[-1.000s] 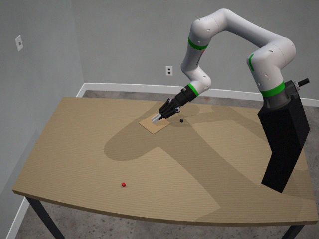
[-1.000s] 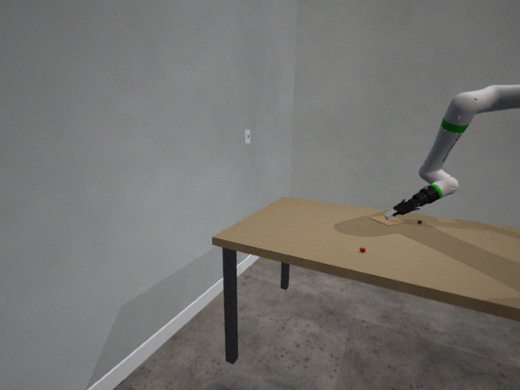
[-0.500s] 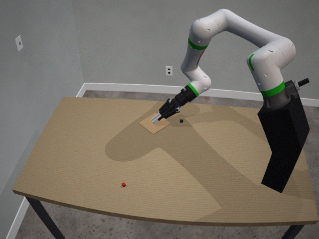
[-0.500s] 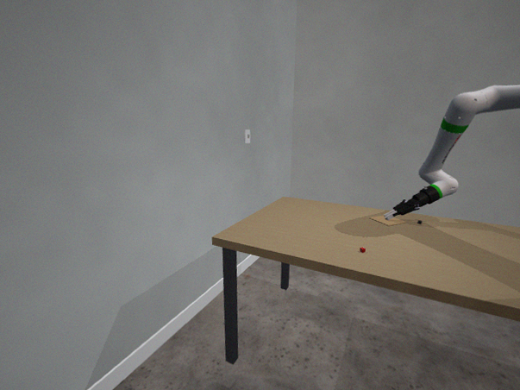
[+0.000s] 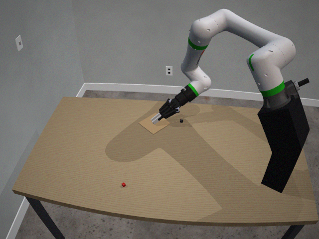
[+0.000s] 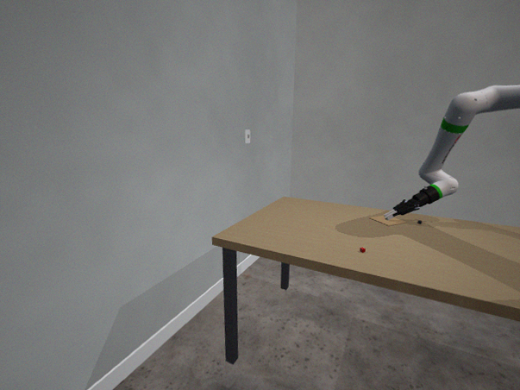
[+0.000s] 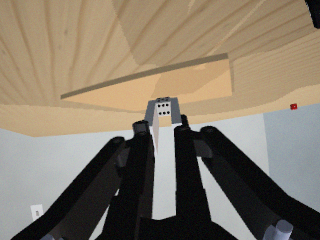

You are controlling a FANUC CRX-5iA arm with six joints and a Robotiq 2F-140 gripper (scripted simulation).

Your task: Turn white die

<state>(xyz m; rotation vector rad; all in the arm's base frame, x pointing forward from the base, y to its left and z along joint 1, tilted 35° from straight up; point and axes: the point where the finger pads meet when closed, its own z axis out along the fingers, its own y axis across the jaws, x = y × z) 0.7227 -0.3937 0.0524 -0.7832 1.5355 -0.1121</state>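
Now: hand 3 cm above the tan mat, 2 cm short of it and 1 cm to the right of it. Also, from my hand: black die 15 cm behind, 3 cm below, 1 cm to the right; then white die 2 cm below, 2 cm ahead, 1 cm to the left; then red die 49 cm to the left, 14 cm ahead, 3 cm below.
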